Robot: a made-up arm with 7 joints. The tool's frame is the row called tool.
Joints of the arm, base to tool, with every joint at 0 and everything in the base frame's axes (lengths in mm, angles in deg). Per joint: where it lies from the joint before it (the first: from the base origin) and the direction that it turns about. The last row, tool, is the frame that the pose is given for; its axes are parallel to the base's.
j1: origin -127 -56 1 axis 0.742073 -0.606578 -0.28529
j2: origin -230 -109 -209 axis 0 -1 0
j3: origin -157 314 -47 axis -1 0 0
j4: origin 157 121 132 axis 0 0 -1
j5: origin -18 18 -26 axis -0.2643 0.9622 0.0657
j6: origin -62 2 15 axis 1 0 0
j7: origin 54 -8 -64 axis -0.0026 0.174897 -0.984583
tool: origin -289 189 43
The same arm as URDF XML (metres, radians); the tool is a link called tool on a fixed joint. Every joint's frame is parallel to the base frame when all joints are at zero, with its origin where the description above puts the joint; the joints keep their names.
<robot name="arm">
<link name="base_link"/>
<link name="link1"/>
<link name="link2"/>
<link name="link3"/>
<link name="link4"/>
<link name="link5"/>
<link name="link6"/>
<link name="link7"/>
<link name="tool"/>
<joint name="j1" type="continuous"><parent link="base_link"/><child link="link1"/><origin xyz="-0.127 -0.056 0.001" rpy="0 0 0"/><axis xyz="0.742073 -0.606578 -0.28529"/></joint>
<joint name="j2" type="continuous"><parent link="link1"/><child link="link2"/><origin xyz="-0.23 -0.109 -0.209" rpy="0 0 0"/><axis xyz="0 -1 0"/></joint>
<joint name="j3" type="continuous"><parent link="link2"/><child link="link3"/><origin xyz="-0.157 0.314 -0.047" rpy="0 0 0"/><axis xyz="-1 0 0"/></joint>
<joint name="j4" type="continuous"><parent link="link3"/><child link="link4"/><origin xyz="0.157 0.121 0.132" rpy="0 0 0"/><axis xyz="0 0 -1"/></joint>
<joint name="j5" type="continuous"><parent link="link4"/><child link="link5"/><origin xyz="-0.018 0.018 -0.026" rpy="0 0 0"/><axis xyz="-0.2643 0.9622 0.0657"/></joint>
<joint name="j6" type="continuous"><parent link="link5"/><child link="link6"/><origin xyz="-0.062 0.002 0.015" rpy="0 0 0"/><axis xyz="1 0 0"/></joint>
<joint name="j7" type="continuous"><parent link="link6"/><child link="link7"/><origin xyz="0.054 -0.008 -0.064" rpy="0 0 0"/><axis xyz="-0.0026 0.174897 -0.984583"/></joint>
<joint name="tool_joint" type="fixed"><parent link="link7"/><child link="tool"/><origin xyz="-0.289 0.189 0.043" rpy="0 0 0"/></joint>
</robot>

